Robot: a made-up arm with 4 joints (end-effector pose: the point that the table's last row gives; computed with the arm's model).
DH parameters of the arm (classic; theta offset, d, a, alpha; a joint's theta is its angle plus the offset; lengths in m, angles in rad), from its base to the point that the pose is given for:
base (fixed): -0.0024 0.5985 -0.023 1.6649
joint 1: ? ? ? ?
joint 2: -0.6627 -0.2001 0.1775 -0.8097
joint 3: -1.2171 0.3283 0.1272 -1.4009
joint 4: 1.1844 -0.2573 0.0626 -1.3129
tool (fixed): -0.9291 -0.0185 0 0
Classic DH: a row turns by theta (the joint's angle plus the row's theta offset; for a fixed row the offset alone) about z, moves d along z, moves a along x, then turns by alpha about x.
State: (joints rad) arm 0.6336 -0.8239 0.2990 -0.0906
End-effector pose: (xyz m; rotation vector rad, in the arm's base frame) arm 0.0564 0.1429 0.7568 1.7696 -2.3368 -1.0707
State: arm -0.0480 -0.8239 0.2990 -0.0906
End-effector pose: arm 0.1296 0.1504 0.6752 1.1963 -1.8443 -1.3811
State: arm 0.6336 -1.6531 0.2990 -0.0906
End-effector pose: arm 0.0222 0.1805 0.8056 0.8165 -2.6930 -0.4419
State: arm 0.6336 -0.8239 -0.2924 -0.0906
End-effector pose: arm 0.0615 0.3091 0.6965 1.5298 -2.2742 -0.3315
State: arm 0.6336 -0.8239 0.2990 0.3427
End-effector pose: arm 0.0424 0.1611 0.7409 -1.3489 2.3469 0.8017
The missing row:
joint 1: -1.4357 -0.2682 -0.0286 -1.4141
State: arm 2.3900 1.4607 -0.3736 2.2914
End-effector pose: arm -0.1813 0.3324 0.4881 -0.9669 -0.8588 1.0598
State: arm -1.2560 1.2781 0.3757 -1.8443
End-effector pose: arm 0.0693 0.3295 0.3848 -1.5803 -1.0695 1.5275
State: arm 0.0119 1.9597 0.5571 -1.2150
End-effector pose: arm 0.2427 0.3838 0.6547 -1.6606 -1.5002 0.4498
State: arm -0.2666 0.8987 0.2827 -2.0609
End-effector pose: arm 0.2223 0.2959 0.5834 2.4661 1.4842 -0.6968
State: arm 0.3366 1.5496 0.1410 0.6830
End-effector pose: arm 0.0747 0.2583 0.6924 -1.1038 -0.0585 1.9403
